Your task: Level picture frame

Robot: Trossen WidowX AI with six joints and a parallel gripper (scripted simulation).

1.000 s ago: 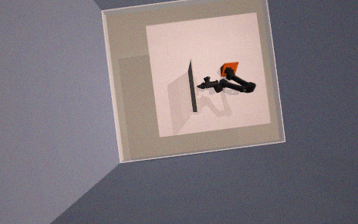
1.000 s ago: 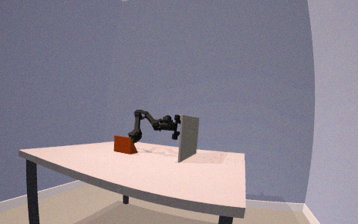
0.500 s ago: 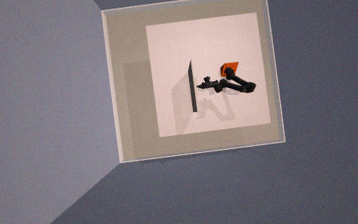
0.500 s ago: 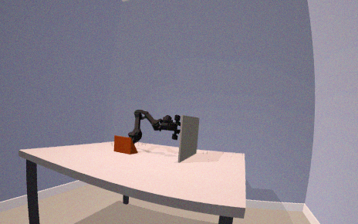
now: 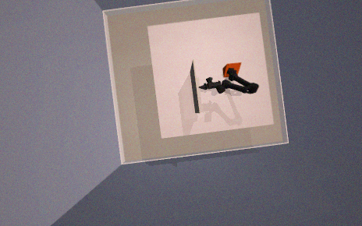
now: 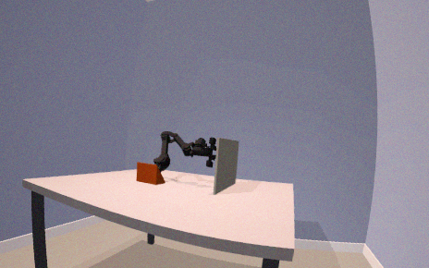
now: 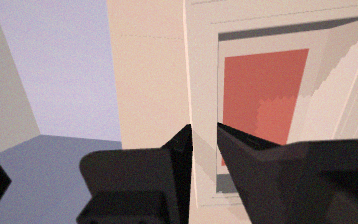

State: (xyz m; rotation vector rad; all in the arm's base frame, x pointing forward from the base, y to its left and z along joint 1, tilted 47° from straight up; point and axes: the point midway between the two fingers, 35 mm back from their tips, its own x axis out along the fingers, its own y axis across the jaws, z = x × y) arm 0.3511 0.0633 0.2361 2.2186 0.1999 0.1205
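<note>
Now: gripper tip 1 cm short of the picture frame, 1 cm to the left of it and 5 cm above it. Round my gripper tip: wall panel: 2 cm ahead, 1 cm to the left, 6 cm below.
</note>
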